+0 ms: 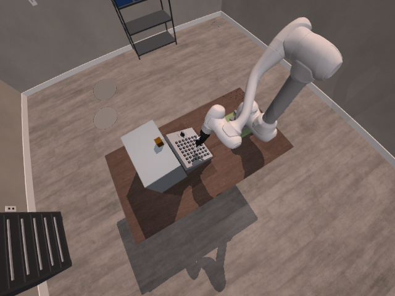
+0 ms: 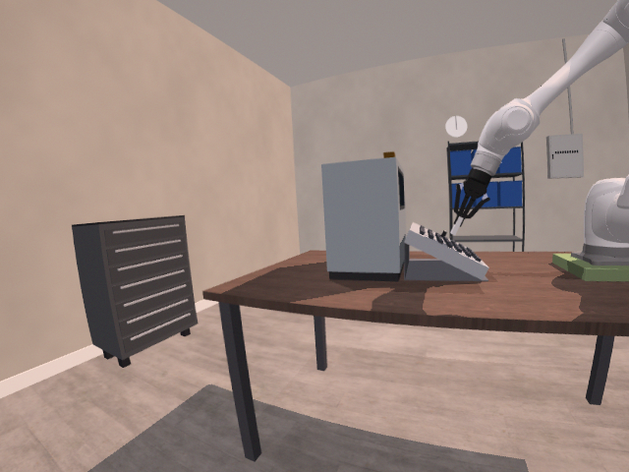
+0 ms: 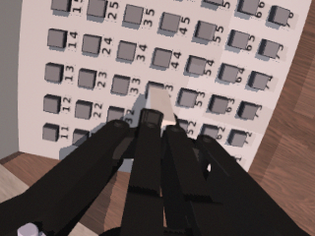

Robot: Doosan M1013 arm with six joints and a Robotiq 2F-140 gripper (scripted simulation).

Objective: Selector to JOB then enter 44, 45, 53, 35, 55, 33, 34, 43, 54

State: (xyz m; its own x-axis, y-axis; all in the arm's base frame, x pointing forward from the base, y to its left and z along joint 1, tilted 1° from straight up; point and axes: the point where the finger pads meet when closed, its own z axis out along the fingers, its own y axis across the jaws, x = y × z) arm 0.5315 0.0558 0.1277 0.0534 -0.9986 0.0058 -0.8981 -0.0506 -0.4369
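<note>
My hand is 3 cm short of the key 44, 3 cm to the left of it and 6 cm above it. Round my hand: black selector knob (4 cm ahead, 20 cm to the right, 5 cm below); then sloped keypad (6 cm ahead, 8 cm to the right, 10 cm below).
</note>
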